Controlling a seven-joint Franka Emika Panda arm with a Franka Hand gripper.
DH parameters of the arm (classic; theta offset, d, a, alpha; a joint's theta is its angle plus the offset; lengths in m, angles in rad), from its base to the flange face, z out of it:
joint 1: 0 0.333 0 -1.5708
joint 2: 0 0 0 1.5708
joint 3: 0 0.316 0.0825 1.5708
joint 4: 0 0 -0.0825 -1.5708
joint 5: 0 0.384 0 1.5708
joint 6: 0 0 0.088 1.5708
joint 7: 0 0.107 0 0
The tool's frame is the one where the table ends.
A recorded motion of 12 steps. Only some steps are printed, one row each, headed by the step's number.
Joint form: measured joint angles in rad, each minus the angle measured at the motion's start. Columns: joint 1, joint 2, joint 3, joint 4, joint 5, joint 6, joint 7.
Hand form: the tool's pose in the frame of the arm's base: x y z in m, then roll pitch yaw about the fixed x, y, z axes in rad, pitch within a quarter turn. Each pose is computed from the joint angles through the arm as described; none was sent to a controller.
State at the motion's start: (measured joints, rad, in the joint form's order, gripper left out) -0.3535 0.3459 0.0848 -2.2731 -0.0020 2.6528 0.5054
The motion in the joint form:
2: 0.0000 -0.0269 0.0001 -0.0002 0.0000 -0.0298 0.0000
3: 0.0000 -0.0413 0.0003 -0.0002 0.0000 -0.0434 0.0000
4: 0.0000 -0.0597 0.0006 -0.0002 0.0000 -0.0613 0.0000
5: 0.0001 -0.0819 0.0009 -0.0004 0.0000 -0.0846 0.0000
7: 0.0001 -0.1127 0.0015 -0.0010 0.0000 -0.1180 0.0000
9: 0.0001 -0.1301 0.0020 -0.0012 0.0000 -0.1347 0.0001
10: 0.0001 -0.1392 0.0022 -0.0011 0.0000 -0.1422 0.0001
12: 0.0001 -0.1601 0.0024 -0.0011 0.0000 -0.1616 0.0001
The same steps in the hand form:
2: 0.5205 -0.1425 0.2191 -3.1038 -0.0155 -0.7773
3: 0.5207 -0.1425 0.2256 -3.1044 -0.0167 -0.7767
4: 0.5207 -0.1425 0.2339 -3.1055 -0.0178 -0.7760
5: 0.5203 -0.1423 0.2436 -3.1077 -0.0174 -0.7750
7: 0.5193 -0.1418 0.2569 -3.1115 -0.0157 -0.7737
9: 0.5188 -0.1415 0.2646 -3.1124 -0.0168 -0.7730
10: 0.5187 -0.1414 0.2689 -3.1123 -0.0186 -0.7727
12: 0.5179 -0.1411 0.2783 -3.1132 -0.0207 -0.7722

